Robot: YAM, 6 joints.
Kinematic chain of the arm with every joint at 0, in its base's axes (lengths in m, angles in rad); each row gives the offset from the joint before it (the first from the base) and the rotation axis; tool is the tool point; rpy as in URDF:
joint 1: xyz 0 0 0.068 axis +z
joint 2: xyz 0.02 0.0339 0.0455 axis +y
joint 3: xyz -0.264 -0.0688 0 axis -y
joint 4: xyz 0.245 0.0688 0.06 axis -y
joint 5: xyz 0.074 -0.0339 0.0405 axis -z
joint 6: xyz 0.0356 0 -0.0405 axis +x
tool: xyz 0 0 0 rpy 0 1.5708 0
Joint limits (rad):
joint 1: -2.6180..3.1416
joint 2: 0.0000..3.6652
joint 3: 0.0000..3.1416
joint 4: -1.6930..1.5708
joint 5: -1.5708..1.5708
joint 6: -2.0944..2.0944
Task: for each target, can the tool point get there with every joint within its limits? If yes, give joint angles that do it. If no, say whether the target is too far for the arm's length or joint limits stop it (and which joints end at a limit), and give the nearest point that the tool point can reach.
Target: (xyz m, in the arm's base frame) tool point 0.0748 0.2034 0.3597
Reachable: yes | joints 1.2334 0.9927 1.0404 -0.4864 0.0900 1.2615
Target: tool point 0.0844 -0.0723 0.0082
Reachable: yes | joints -0.8091 2.6643 0.7000 -1.3892 -0.3194 0.1464
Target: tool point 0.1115 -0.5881 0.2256
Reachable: yes | joints -1.3980 2.6928 2.6602 -0.4928 -0.2478 -0.0663
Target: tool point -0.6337 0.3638 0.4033
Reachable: no: too far | nearest point -0.5199 0.2985 0.3498 | short by 0.142 m
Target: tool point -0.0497 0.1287 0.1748
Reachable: yes | joints 1.7314 0.9619 0.4722 -0.8530 -0.9260 -0.8754
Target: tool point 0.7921 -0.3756 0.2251
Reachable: no: too far | nearest point 0.5788 -0.2745 0.1943 | short by 0.238 m
